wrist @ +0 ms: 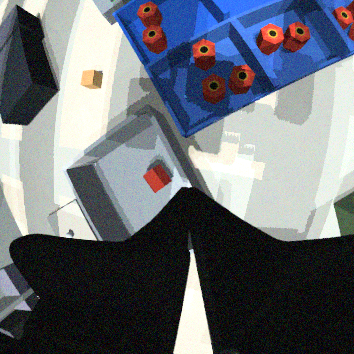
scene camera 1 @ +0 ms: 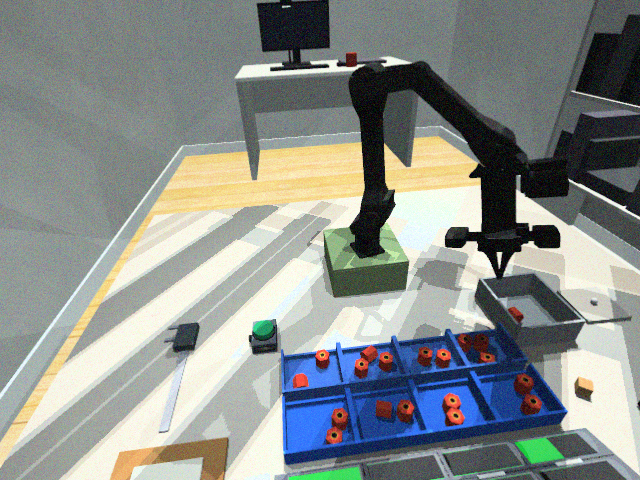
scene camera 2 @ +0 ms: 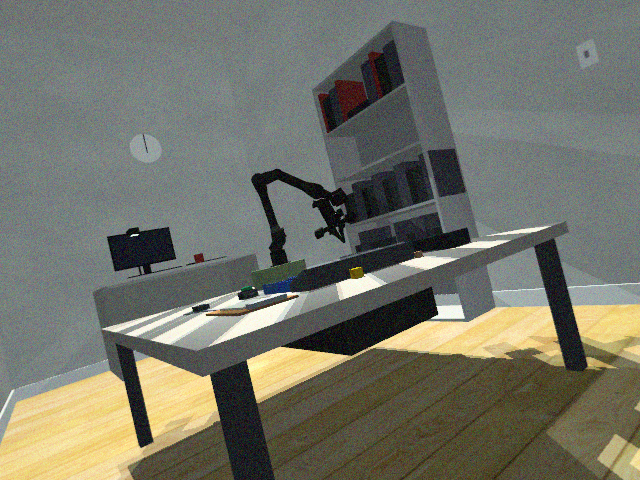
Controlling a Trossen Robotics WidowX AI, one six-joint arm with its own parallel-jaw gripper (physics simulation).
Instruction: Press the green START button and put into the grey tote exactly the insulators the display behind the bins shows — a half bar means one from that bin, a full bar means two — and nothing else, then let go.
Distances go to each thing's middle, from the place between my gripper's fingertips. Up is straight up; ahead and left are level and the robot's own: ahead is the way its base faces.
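Grey tote [wrist: 106, 177]: my hand is 20 mm short of it, 70 mm to the right of it and 80 mm above it. Counted from my hand, the green START button [scene camera 1: 264, 333] is 110 mm behind, 460 mm to the right and 90 mm below; the dark box [scene camera 2: 455, 238] is 350 mm ahead, 120 mm to the left and 80 mm below; the grey tool [scene camera 1: 186, 336] is 100 mm behind, 640 mm to the right and 100 mm below. Of these things, going by their middles, the grey tote is the nearest to my hand and the grey tool the farthest from it.
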